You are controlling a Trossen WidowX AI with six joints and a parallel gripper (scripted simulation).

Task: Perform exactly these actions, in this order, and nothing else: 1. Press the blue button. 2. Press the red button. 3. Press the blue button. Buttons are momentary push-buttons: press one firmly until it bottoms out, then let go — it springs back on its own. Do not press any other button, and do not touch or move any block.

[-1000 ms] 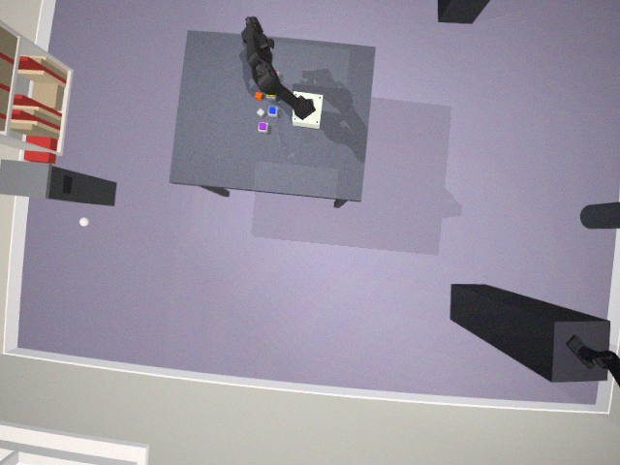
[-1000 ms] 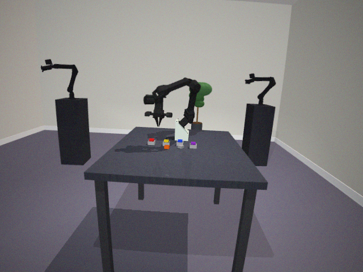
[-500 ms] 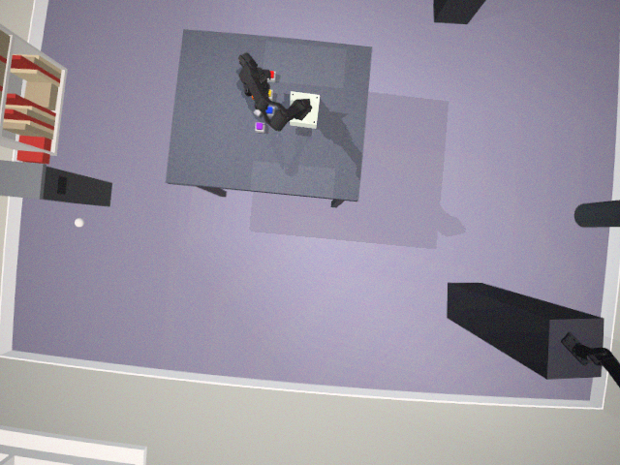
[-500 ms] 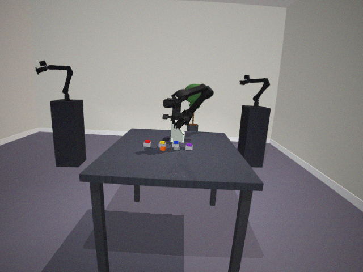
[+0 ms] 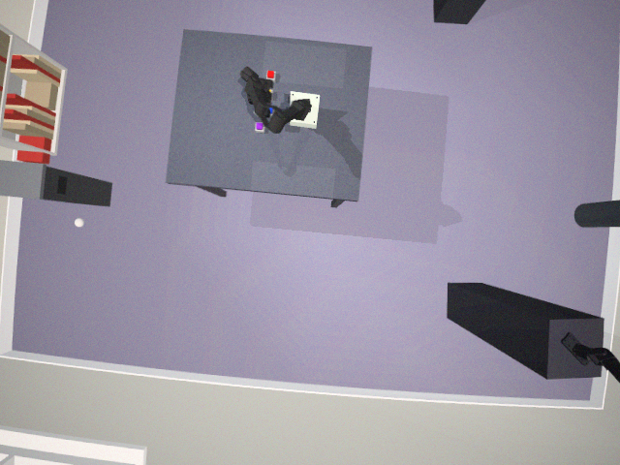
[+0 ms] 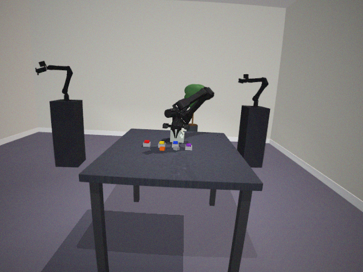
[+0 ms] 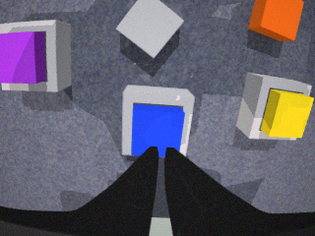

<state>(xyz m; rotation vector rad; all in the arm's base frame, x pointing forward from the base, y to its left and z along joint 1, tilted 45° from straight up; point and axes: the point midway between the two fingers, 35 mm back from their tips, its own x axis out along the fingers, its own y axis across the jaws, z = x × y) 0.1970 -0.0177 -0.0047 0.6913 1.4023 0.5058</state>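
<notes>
Right now my gripper tip is 30 mm above the blue button. From my gripper tip the other things lie so: grey block 70 mm ahead, 60 mm below; then purple button 90 mm to the left, 50 mm ahead, 30 mm below; then yellow button 100 mm to the right, 30 mm below, 10 mm ahead.
</notes>
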